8 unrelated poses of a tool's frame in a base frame.
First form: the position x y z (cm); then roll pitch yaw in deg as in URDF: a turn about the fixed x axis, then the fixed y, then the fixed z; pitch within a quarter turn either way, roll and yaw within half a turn.
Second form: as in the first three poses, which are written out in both.
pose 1, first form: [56.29 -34.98 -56.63 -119.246 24.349 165.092]
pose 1, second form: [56.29 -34.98 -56.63 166.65 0.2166 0.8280 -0.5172]
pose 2, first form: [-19.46 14.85 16.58 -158.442 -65.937 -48.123]
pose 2, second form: [-19.46 14.85 16.58 171.43 0.7963 -0.2438 0.5536]
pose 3, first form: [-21.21 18.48 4.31 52.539 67.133 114.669]
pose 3, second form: [-21.21 18.48 4.31 104.92 -0.2753 0.7290 0.6267]
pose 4, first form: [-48.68 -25.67 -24.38 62.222 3.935 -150.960]
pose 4, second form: [-48.68 -25.67 -24.38 157.24 0.1611 -0.5024 -0.8495]
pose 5, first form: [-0.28 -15.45 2.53 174.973 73.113 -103.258]
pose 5, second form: [-0.28 -15.45 2.53 127.20 -0.5790 0.6843 0.4432]
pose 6, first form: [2.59 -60.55 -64.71 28.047 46.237 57.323]
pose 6, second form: [2.59 -60.55 -64.71 68.09 0.0229 0.7880 0.6153]
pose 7, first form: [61.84 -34.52 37.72 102.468 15.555 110.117]
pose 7, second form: [61.84 -34.52 37.72 127.56 0.4158 0.7600 0.4995]
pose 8, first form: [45.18 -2.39 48.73 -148.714 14.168 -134.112]
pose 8, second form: [45.18 -2.39 48.73 155.32 -0.3500 0.9141 -0.2049]
